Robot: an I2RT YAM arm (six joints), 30 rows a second.
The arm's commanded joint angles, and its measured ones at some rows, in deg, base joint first. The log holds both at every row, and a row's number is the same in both.
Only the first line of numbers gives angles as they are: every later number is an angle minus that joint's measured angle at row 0.
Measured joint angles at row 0:
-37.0 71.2 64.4 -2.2 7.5 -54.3
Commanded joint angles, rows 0 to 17:
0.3 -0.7 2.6 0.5 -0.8 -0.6
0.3 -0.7 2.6 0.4 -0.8 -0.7
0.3 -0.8 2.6 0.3 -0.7 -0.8
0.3 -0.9 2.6 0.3 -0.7 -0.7
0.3 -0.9 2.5 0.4 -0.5 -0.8
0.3 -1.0 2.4 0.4 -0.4 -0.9
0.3 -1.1 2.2 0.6 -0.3 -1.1
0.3 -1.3 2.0 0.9 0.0 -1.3
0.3 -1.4 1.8 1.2 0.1 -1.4
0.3 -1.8 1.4 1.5 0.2 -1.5
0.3 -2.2 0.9 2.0 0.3 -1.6
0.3 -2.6 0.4 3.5 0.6 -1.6
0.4 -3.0 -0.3 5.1 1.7 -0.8
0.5 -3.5 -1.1 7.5 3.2 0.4
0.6 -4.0 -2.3 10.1 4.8 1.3
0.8 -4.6 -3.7 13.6 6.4 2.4
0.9 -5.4 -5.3 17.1 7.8 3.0
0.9 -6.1 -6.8 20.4 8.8 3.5
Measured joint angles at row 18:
0.8 -0.9 -2.9 5.9 1.3 0.6
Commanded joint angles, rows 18 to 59:
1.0 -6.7 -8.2 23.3 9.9 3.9
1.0 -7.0 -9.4 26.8 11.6 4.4
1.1 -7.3 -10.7 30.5 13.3 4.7
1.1 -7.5 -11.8 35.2 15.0 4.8
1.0 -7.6 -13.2 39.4 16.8 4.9
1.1 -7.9 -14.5 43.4 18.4 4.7
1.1 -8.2 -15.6 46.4 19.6 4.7
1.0 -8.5 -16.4 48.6 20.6 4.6
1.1 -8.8 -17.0 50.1 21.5 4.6
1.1 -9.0 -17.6 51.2 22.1 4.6
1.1 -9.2 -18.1 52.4 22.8 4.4
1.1 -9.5 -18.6 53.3 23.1 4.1
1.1 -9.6 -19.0 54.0 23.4 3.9
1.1 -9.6 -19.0 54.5 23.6 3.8
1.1 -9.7 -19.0 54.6 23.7 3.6
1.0 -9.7 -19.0 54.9 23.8 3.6
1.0 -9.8 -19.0 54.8 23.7 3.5
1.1 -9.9 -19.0 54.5 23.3 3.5
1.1 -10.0 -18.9 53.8 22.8 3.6
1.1 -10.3 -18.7 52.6 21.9 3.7
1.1 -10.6 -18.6 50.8 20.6 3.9
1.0 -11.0 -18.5 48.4 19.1 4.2
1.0 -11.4 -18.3 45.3 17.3 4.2
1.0 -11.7 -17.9 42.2 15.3 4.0
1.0 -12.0 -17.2 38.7 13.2 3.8
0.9 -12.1 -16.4 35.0 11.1 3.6
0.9 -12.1 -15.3 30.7 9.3 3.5
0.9 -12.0 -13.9 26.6 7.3 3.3
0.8 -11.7 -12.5 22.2 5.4 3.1
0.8 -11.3 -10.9 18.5 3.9 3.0
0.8 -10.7 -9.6 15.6 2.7 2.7
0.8 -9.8 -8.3 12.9 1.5 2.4
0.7 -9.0 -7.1 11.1 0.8 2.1
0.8 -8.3 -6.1 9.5 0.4 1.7
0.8 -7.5 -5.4 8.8 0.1 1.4
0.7 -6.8 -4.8 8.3 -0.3 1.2
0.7 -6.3 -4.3 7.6 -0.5 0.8
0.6 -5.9 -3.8 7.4 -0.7 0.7
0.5 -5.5 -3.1 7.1 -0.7 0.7
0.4 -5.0 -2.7 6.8 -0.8 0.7
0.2 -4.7 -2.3 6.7 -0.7 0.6
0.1 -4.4 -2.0 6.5 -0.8 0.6
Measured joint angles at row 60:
0.9 -5.2 -5.4 9.3 1.2 1.3
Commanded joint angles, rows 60 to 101:
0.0 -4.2 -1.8 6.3 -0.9 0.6
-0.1 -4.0 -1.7 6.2 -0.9 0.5
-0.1 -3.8 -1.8 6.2 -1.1 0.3
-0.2 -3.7 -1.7 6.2 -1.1 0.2
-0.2 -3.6 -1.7 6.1 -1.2 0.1
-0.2 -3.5 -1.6 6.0 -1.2 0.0
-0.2 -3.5 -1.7 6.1 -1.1 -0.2
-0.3 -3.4 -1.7 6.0 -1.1 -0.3
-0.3 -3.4 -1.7 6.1 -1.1 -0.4
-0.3 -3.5 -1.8 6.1 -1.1 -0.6
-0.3 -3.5 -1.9 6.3 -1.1 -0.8
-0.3 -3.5 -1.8 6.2 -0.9 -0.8
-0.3 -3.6 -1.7 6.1 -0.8 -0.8
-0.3 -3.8 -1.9 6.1 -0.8 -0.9
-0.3 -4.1 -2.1 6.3 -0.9 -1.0
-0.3 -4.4 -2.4 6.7 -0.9 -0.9
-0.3 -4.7 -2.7 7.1 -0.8 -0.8
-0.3 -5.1 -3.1 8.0 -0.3 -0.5
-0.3 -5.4 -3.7 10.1 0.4 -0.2
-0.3 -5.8 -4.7 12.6 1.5 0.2
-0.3 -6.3 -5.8 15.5 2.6 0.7
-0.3 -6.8 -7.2 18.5 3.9 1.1
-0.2 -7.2 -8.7 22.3 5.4 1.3
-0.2 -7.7 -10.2 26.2 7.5 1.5
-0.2 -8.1 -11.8 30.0 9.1 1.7
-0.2 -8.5 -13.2 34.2 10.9 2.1
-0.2 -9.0 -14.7 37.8 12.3 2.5
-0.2 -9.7 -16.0 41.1 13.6 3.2
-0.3 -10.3 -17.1 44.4 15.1 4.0
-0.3 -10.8 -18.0 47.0 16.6 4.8
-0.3 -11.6 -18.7 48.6 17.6 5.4
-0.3 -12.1 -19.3 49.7 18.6 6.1
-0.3 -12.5 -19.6 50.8 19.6 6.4
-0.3 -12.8 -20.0 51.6 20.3 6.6
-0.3 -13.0 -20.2 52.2 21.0 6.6
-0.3 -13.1 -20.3 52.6 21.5 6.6
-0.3 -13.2 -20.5 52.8 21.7 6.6
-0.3 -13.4 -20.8 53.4 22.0 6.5
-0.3 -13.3 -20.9 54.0 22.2 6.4
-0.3 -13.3 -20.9 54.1 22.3 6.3
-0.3 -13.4 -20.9 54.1 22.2 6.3
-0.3 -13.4 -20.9 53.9 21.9 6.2
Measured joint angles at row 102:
-0.2 -11.3 -20.1 48.2 17.5 3.5
